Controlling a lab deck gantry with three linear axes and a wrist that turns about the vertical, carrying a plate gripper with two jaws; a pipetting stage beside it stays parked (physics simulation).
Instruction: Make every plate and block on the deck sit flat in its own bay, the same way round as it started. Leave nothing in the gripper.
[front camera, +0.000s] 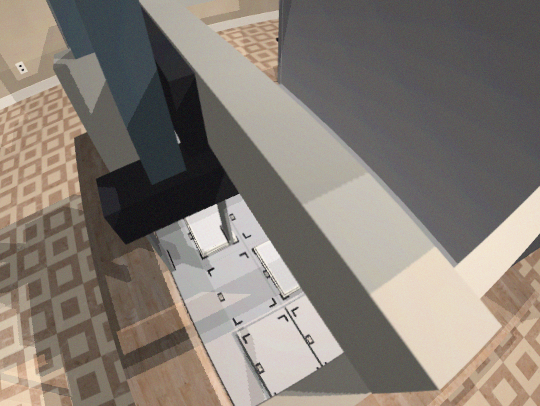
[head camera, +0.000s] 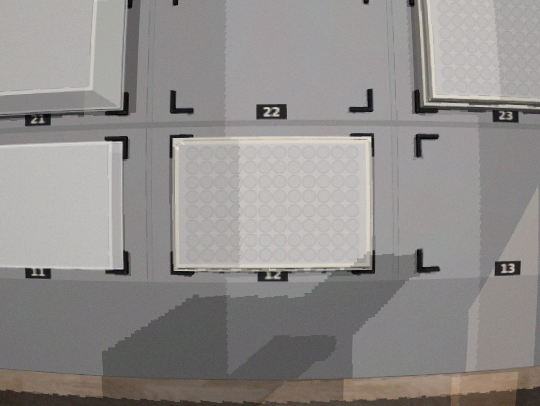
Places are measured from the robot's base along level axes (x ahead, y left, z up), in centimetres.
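Where they show: gripper, fingertip midpoint: (front camera: 198, 248).
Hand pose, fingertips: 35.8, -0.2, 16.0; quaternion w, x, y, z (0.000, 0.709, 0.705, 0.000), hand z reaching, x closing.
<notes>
After its pixels a point has its place, as x, y, z.
A pale plate with round wells (front camera: 207, 230) @[24.2, 3.6, 1.4] (head camera: 272, 207) @[22.8, 4.1, 1.4] lies flat inside the corner marks of bay 12. Another welled plate (front camera: 276, 270) @[40.0, 12.2, 1.5] (head camera: 475, 50) @[36.3, 14.3, 1.4] sits in bay 23. A tall pale block (head camera: 45, 45) @[9.6, 13.7, 4.2] sits in bay 21 and a plain white one (head camera: 55, 205) @[8.8, 4.3, 1.4] in bay 11; both are cut off by the view's left edge. My gripper (front camera: 202, 250) @[35.8, -0.2, 16.0] is low over bay 12 and looks open, with nothing seen hanging from it. Its right jaw stands by the plate's right side; the other jaw is mostly hidden or hard to make out. No jaw shows in the head view.
The large gantry beam (front camera: 325, 215) crosses the front view and hides much of the deck. The black gripper body (front camera: 165, 200) @[38.8, -1.5, 33.9] hides the deck behind it. A pale grey stage (front camera: 95, 110) stands behind the blue column (front camera: 125, 85) @[37.8, -1.0, 47.6]. Bay labels 22 (head camera: 271, 111) @[22.8, 10.4, 0.0] and 13 (head camera: 507, 268) @[39.2, -0.3, 0.0] show.
</notes>
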